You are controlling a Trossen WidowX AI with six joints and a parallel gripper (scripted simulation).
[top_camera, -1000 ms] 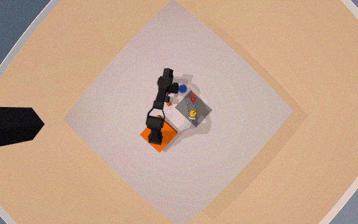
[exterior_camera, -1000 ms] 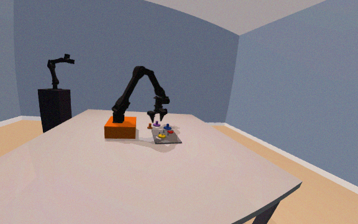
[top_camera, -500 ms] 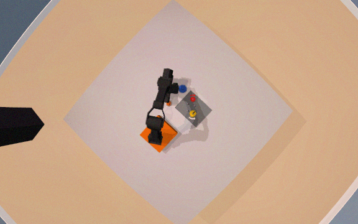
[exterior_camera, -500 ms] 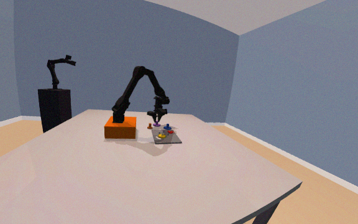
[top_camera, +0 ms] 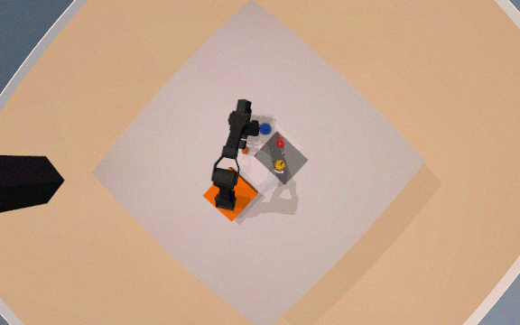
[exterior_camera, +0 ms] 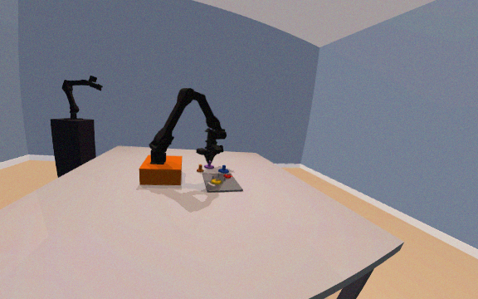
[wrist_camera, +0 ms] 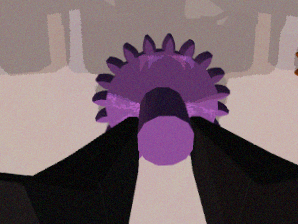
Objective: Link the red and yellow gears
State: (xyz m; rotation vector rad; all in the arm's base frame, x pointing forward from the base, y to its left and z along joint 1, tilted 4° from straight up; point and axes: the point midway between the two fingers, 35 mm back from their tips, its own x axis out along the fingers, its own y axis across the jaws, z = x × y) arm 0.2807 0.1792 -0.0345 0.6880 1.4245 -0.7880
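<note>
Now: gripper tip 17 cm to the left of the red gear, 8 cm short of it and 1 cm above it. From my gripper tip the other things lie so: orange gear: 7 cm to the right, 6 cm behind, 1 cm below; then blue gear: 8 cm ahead, 7 cm to the right, 1 cm below; then purple gear: 1 cm below.
</note>
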